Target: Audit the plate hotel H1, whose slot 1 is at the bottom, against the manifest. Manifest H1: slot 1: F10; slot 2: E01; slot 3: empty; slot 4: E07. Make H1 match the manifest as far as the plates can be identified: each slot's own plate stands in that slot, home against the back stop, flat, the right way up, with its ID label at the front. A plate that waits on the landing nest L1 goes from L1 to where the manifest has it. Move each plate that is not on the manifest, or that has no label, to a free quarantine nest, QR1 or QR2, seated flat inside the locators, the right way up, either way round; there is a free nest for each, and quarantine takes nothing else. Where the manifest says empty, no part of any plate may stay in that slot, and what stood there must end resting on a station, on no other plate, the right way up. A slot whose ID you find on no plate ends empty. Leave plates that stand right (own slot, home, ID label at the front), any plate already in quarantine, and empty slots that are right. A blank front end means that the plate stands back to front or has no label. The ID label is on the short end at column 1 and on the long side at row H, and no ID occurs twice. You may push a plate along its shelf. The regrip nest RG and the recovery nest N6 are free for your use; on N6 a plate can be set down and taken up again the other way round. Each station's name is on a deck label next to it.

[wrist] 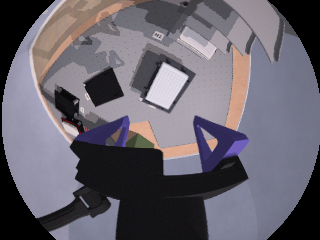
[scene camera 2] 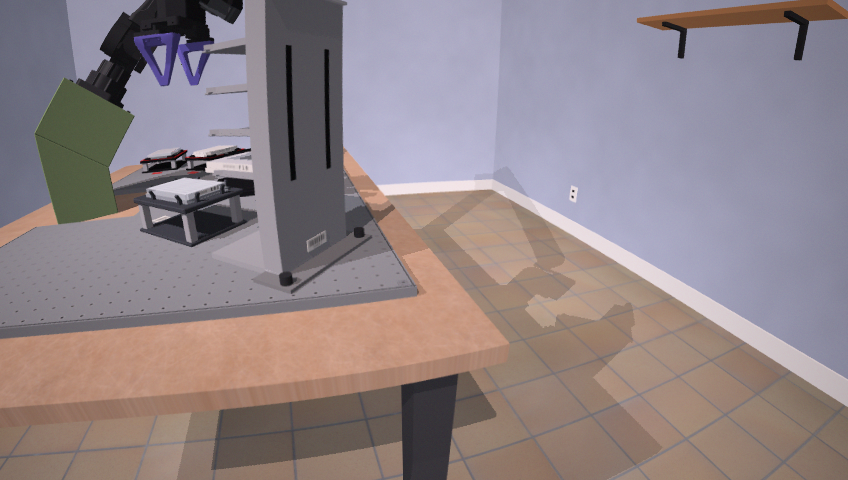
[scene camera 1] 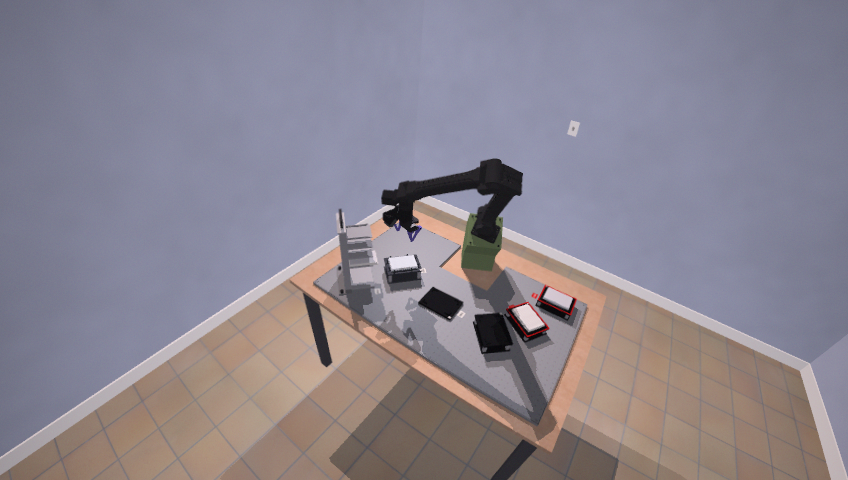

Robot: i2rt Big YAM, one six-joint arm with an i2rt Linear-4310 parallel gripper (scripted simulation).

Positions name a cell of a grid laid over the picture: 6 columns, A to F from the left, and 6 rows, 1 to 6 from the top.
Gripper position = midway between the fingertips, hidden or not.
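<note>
There is a plate hotel H1 (scene camera 2: C3) that I can see. I can also see my own gripper (scene camera 2: B2), and the wrist view gives me a sight of the gripper (wrist: D3) too.
</note>
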